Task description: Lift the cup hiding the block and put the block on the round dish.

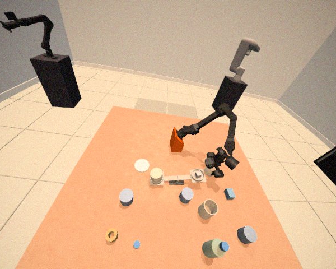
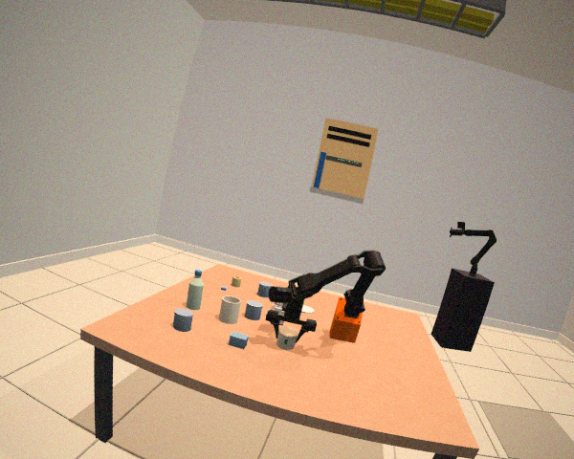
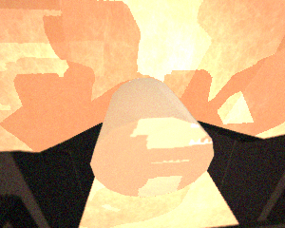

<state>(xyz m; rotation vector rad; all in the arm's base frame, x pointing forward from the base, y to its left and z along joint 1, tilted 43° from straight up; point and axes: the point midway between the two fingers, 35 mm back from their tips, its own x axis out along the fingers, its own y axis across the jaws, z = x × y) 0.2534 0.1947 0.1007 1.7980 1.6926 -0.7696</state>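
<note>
Right now the pale block is 13 cm to the right of my gripper tip, 6 cm ahead of it and 6 cm above it. Round my gripper tip: green bottle 42 cm ahead, 15 cm to the right, 9 cm above; white round dish 48 cm to the right, 7 cm behind, 2 cm below; blue block 17 cm ahead, 8 cm to the left, 1 cm below.
</note>
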